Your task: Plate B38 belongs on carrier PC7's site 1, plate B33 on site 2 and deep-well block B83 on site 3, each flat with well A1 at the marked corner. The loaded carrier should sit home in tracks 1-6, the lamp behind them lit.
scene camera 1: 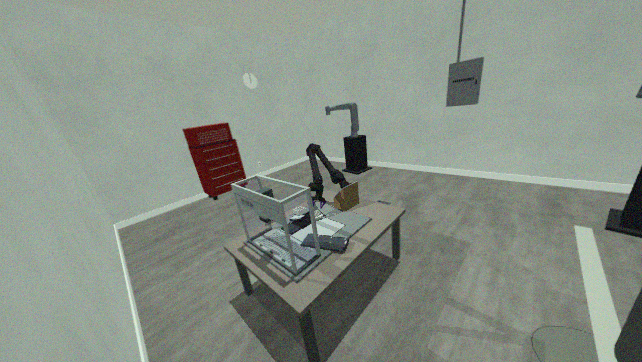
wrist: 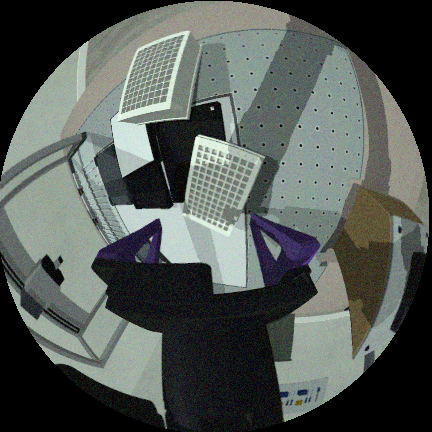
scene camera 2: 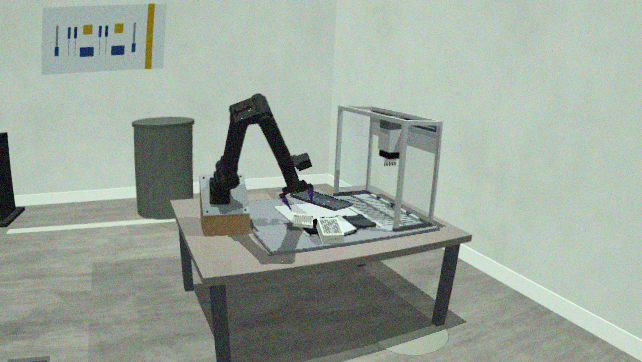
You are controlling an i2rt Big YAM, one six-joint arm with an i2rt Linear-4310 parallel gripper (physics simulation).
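Frame: origin at the arm's base, x ahead, y left, z up, level; metres.
Where they show: gripper, fingertip midpoint: [scene camera 1: 316,208] [wrist: 205,220] [scene camera 2: 301,206]; arm's base, origin of the base link: [scene camera 1: 346,188] [scene camera 2: 219,191].
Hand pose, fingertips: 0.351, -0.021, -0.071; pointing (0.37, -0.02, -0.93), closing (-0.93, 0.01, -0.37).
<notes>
Things, the pixels of their top centre, and the offset from my fingertips, as dx, dy, dz. "pt": a spot on its surface instead. Level surfaces: height alone.
- gridded plate, middle of its top: [wrist: 213,192] [scene camera 2: 303,218] +0.006, -0.008, -0.049
- taller gridded block, middle of its top: [wrist: 140,70] [scene camera 2: 330,222] [scene camera 1: 299,207] +0.074, -0.171, -0.016
- long dark tray, middle of its top: [scene camera 2: 320,195] [scene camera 1: 324,239] +0.181, +0.330, -0.052
- pipetting head, middle of its top: [scene camera 2: 392,128] +0.470, +0.153, +0.319
- white sheet, middle of its top: [wrist: 165,224] [scene camera 2: 323,216] [scene camera 1: 312,227] +0.128, +0.098, -0.082
- dark flat piece, surface spot: [scene camera 2: 360,221] pt +0.261, -0.031, -0.071
- perforated grey board, its level: dz -0.082
My gripper [scene camera 1: 320,204] [scene camera 2: 300,205] [wrist: 205,220] is open and empty, its purple fingers wide apart just above a shallow white plate. This gridded plate [scene camera 2: 303,220] [wrist: 220,185] looks slightly tilted beside or partly over black flat pieces [wrist: 192,150]; its support is hidden. A taller gridded block [scene camera 2: 331,229] [wrist: 157,80] leans farther from the fingers, over the edge of the black pieces. A long dark tray [scene camera 1: 325,243] [scene camera 2: 322,200], perhaps the carrier, lies behind the gripper in scene camera 2. Plate labels, corner marks and a lamp cannot be made out.
A framed deck unit with upright posts [scene camera 1: 288,245] [scene camera 2: 402,175] stands at the table's far end, with a pipetting head [scene camera 2: 390,140] hanging inside. A white sheet [scene camera 1: 325,227] [wrist: 232,265] and a dark flat piece [scene camera 2: 360,221] lie on the perforated grey board [scene camera 2: 275,242] [wrist: 320,145].
</notes>
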